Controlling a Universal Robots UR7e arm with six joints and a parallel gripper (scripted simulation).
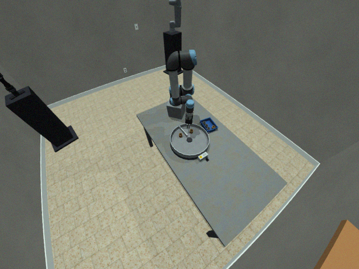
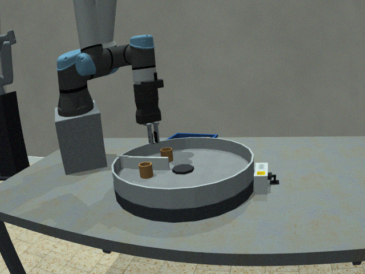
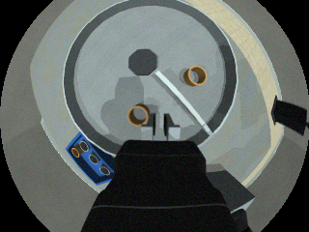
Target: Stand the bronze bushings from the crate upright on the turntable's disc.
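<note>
My hand is 270 mm to the right of the blue crate, 120 mm above it and 100 mm short of it. The rest, counted from my hand: turntable disc: 90 mm below, 90 mm ahead, 70 mm to the right.
</note>
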